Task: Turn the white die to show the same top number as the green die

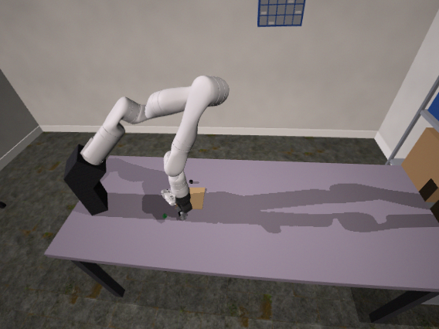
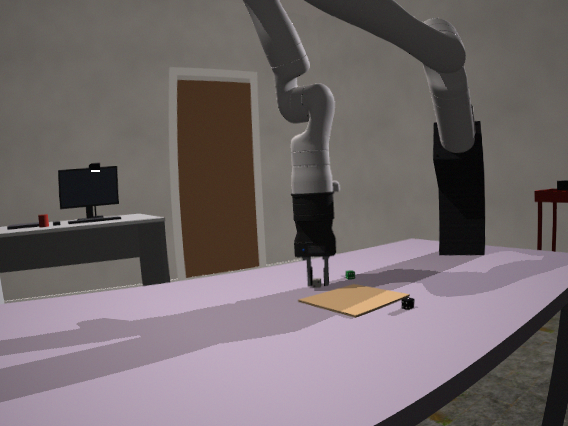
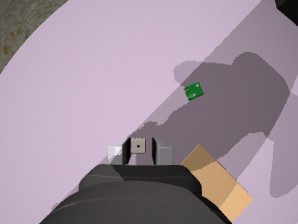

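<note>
My gripper is now 1 cm above the white die. Also, from my hand: tan mat: 2 cm behind, 12 cm to the left, 2 cm below; then green die: 8 cm behind, 3 cm to the right, 1 cm below; then black die: 7 cm behind, 22 cm to the left, 1 cm below.
</note>
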